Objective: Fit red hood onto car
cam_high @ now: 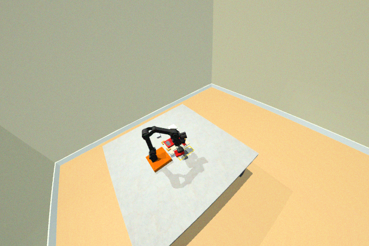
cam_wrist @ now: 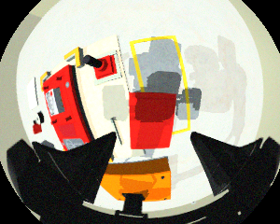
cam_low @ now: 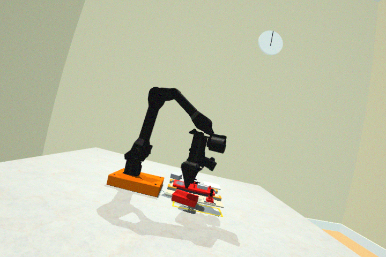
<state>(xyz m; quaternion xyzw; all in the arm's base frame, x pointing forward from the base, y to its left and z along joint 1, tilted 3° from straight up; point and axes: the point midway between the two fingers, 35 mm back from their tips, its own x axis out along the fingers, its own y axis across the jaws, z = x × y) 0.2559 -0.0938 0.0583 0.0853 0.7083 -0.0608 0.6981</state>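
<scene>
The red hood is 5 cm below my gripper tip. Also, from my gripper tip: grey block: 6 cm behind, 39 cm to the left, 5 cm below.
</scene>
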